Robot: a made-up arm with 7 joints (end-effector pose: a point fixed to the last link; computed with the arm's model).
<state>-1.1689 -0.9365 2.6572 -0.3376 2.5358 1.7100 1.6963</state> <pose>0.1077 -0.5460 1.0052 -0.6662 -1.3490 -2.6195</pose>
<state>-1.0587 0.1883 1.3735 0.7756 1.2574 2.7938 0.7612</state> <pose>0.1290 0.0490 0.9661 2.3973 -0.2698 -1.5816</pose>
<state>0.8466 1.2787 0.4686 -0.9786 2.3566 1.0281 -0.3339</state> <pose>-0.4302 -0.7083 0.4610 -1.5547 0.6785 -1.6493</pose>
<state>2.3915 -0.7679 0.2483 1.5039 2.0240 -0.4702 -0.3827</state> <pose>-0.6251 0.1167 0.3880 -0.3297 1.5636 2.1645</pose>
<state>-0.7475 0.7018 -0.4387 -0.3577 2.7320 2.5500 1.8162</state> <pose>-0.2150 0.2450 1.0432 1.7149 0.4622 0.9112</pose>
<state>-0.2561 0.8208 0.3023 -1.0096 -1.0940 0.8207 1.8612</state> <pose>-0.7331 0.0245 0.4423 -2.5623 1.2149 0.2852</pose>
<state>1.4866 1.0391 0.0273 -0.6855 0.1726 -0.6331 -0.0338</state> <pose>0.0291 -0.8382 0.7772 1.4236 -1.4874 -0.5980</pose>
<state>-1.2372 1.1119 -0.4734 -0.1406 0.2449 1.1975 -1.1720</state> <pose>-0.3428 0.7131 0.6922 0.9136 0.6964 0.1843</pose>
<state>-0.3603 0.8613 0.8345 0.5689 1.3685 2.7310 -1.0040</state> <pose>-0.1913 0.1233 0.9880 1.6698 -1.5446 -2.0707</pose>
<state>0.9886 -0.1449 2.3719 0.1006 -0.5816 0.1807 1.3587</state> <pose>0.1095 0.1282 1.4143 0.3305 0.4419 0.9370</pose>
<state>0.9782 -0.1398 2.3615 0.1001 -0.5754 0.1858 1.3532</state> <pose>0.1097 0.1230 1.4152 0.3426 0.4339 0.9242</pose>
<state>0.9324 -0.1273 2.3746 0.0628 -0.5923 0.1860 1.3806</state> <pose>0.1328 0.1111 1.4146 0.3523 0.4695 0.8657</pose>
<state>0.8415 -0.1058 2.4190 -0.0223 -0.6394 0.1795 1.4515</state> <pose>0.1831 0.0881 1.4090 0.3588 0.5651 0.7517</pose>
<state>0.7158 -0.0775 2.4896 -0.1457 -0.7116 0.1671 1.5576</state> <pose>0.2494 0.0533 1.3934 0.3625 0.7139 0.5996</pose>
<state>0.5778 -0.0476 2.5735 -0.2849 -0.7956 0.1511 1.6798</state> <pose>0.3151 0.0127 1.3661 0.3620 0.8930 0.4403</pose>
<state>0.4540 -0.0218 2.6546 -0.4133 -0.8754 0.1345 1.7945</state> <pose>0.3676 -0.0231 1.3329 0.3557 1.0684 0.3033</pose>
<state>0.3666 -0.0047 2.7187 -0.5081 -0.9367 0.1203 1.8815</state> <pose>0.4024 -0.0456 1.3033 0.3429 1.2064 0.2094</pose>
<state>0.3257 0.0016 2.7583 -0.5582 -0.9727 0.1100 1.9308</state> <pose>0.4211 -0.0517 1.2851 0.3242 1.2868 0.1649</pose>
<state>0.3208 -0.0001 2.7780 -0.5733 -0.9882 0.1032 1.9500</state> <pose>0.4292 -0.0458 1.2779 0.3027 1.3193 0.1578</pose>
